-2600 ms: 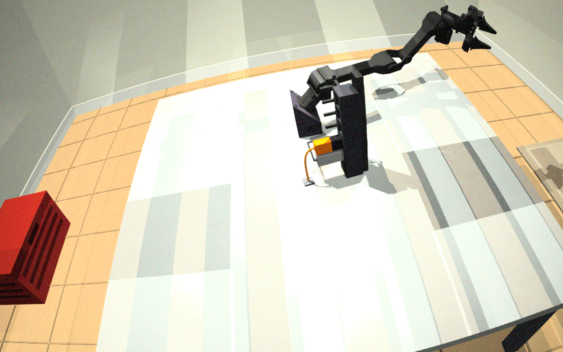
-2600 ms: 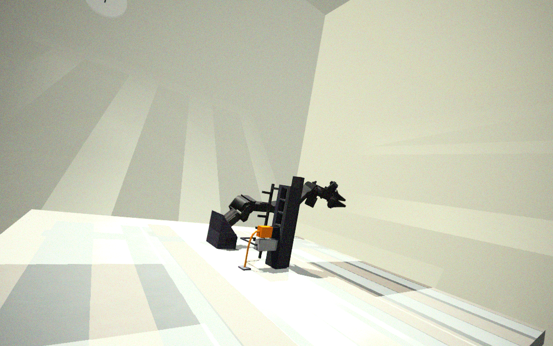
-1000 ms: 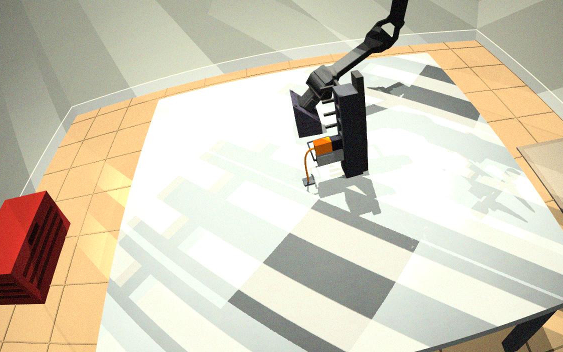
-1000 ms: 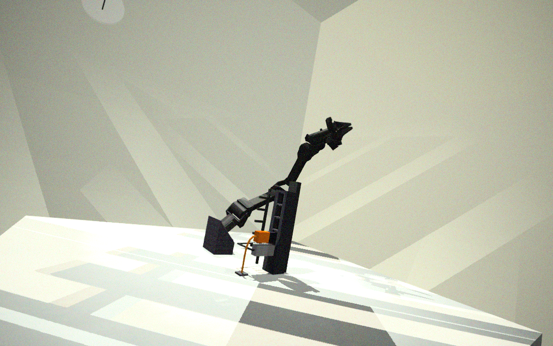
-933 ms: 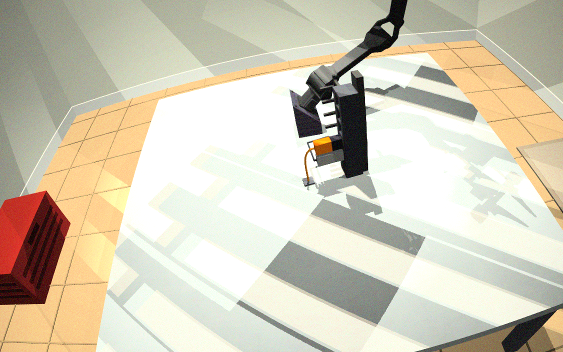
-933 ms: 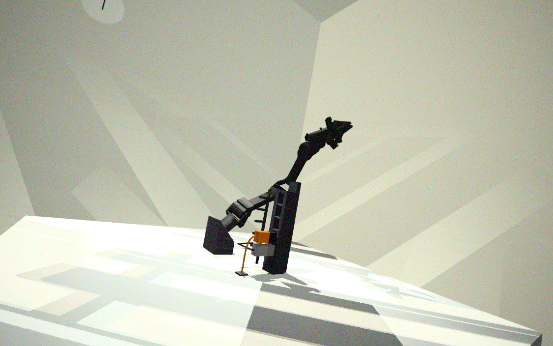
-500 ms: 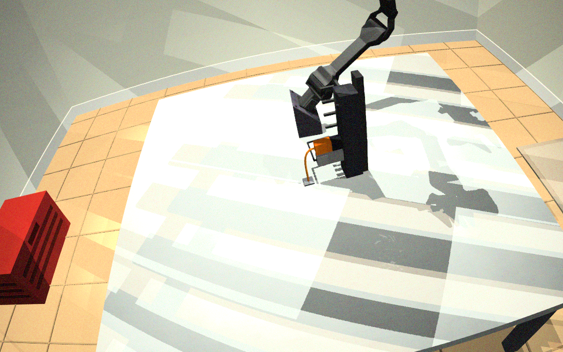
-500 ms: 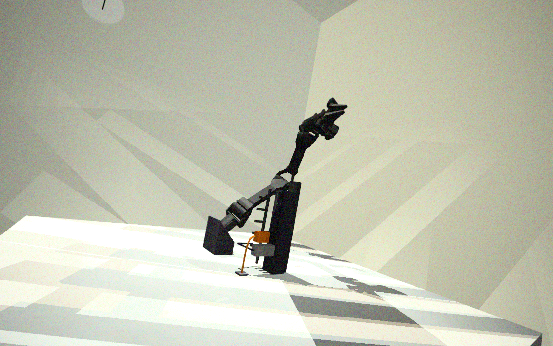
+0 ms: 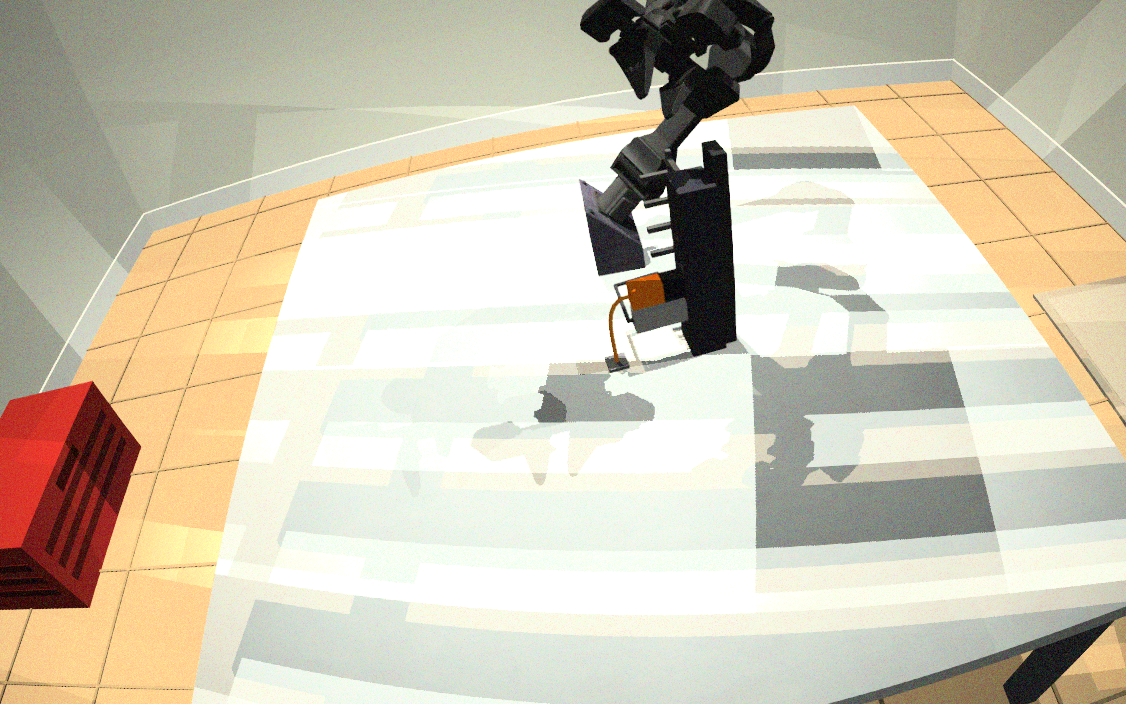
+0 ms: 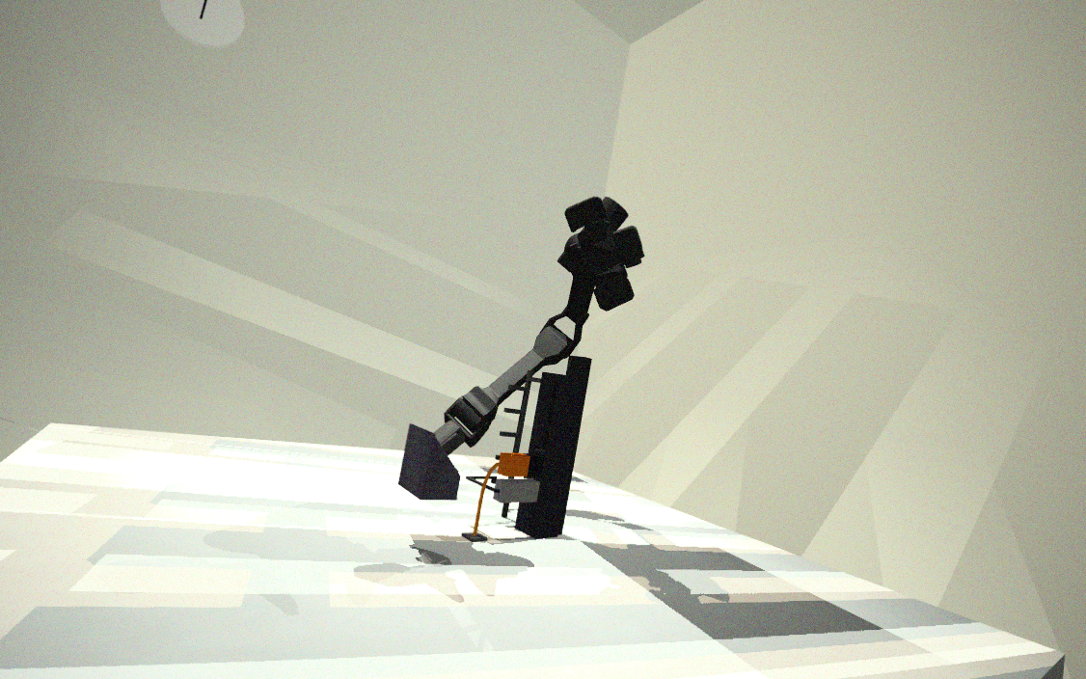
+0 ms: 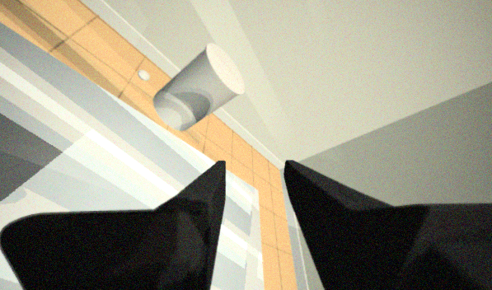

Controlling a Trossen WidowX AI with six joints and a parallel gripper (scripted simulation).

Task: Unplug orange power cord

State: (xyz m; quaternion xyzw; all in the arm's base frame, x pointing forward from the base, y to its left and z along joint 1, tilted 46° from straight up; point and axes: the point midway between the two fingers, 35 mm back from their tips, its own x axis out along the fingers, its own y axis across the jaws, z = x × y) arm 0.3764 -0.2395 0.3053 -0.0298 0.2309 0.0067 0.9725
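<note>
Right now the orange plug is 15 cm behind my gripper tip, 1 cm to the right of it and 34 cm below it. From my gripper tip the other things lie so: dark anchor (13 cm behind, 8 cm to the right, 46 cm below).
</note>
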